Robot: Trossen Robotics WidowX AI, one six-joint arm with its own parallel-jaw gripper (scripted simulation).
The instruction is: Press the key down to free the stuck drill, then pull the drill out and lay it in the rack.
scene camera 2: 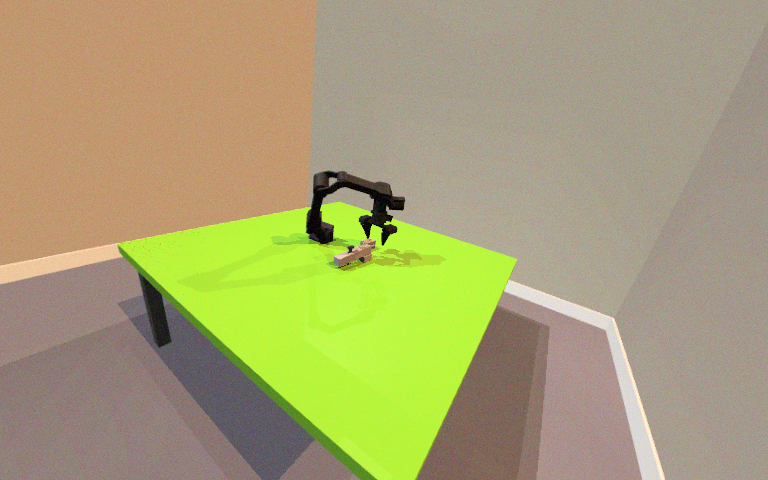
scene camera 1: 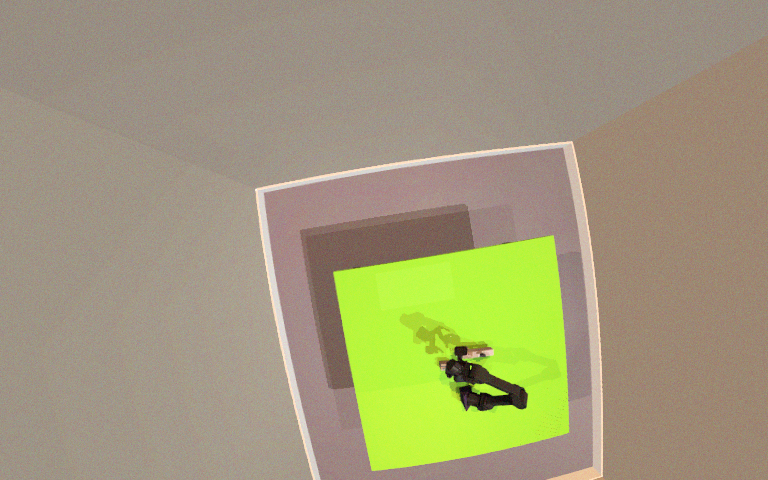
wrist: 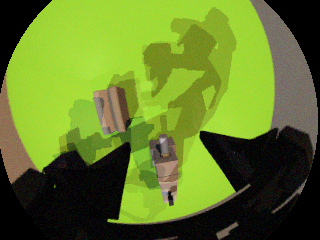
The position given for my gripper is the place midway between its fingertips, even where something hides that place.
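Observation:
The wrist view shows a holder block [wrist: 167,168], a slotted rack [wrist: 111,106] and my gripper [wrist: 166,140], which is open and holds nothing.

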